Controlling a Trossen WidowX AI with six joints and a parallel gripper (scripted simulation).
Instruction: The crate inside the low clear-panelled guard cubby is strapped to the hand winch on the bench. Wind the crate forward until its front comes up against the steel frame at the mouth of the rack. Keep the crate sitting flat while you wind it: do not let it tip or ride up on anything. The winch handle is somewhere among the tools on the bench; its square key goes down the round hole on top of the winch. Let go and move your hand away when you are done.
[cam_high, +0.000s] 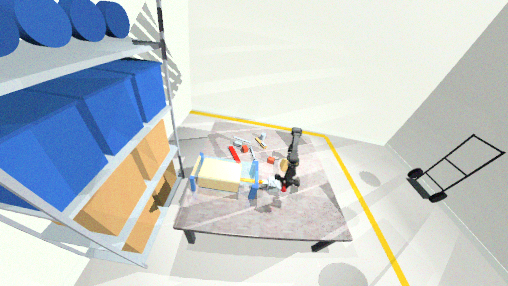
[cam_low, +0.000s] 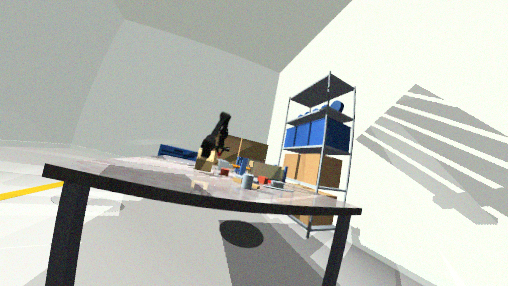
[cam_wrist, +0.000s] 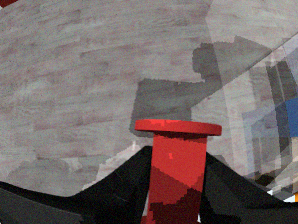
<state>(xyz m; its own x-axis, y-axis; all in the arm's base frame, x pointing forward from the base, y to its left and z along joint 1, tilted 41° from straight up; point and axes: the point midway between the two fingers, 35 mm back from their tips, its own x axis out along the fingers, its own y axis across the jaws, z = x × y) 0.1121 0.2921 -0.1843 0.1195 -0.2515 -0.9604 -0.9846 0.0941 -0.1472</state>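
The winch lies 11 cm to the right of my gripper tip, 10 cm below it and 4 cm ahead of it. From my gripper tip the other things lie so: red bar: 42 cm ahead, 41 cm to the right, 13 cm below.
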